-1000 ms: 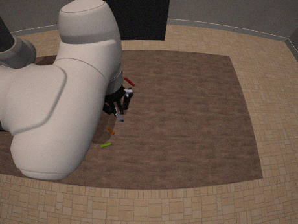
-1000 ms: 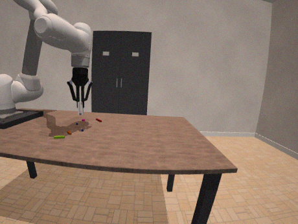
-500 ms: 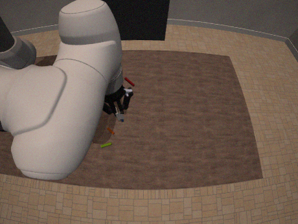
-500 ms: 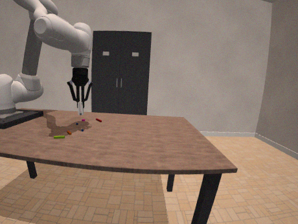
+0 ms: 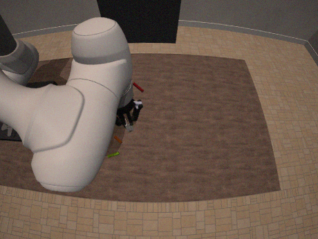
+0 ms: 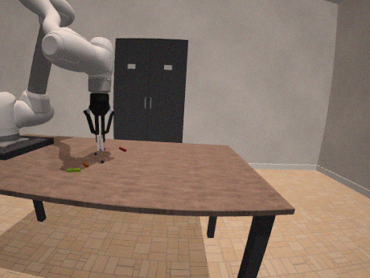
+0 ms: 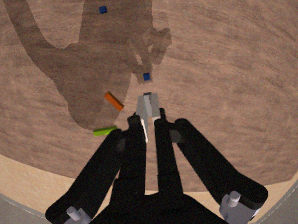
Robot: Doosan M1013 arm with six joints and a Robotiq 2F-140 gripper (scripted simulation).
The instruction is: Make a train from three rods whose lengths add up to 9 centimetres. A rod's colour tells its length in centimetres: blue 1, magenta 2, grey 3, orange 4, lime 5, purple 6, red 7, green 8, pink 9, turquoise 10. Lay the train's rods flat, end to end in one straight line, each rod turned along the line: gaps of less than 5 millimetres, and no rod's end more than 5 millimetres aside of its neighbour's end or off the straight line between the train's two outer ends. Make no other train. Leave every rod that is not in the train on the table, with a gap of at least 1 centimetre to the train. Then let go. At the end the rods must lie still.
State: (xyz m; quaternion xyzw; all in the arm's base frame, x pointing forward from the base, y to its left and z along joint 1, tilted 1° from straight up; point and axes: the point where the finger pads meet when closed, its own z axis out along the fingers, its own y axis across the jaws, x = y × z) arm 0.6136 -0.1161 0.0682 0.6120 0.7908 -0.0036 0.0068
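The orange rod lies 90 mm below my hand, 60 mm behind it and 30 mm to the right of it. From my hand the other things lie so: grey rod (30 mm below); then magenta rod (220 mm to the left, 90 mm below, 80 mm behind); then lime rod (90 mm to the right, 90 mm below, 80 mm behind).
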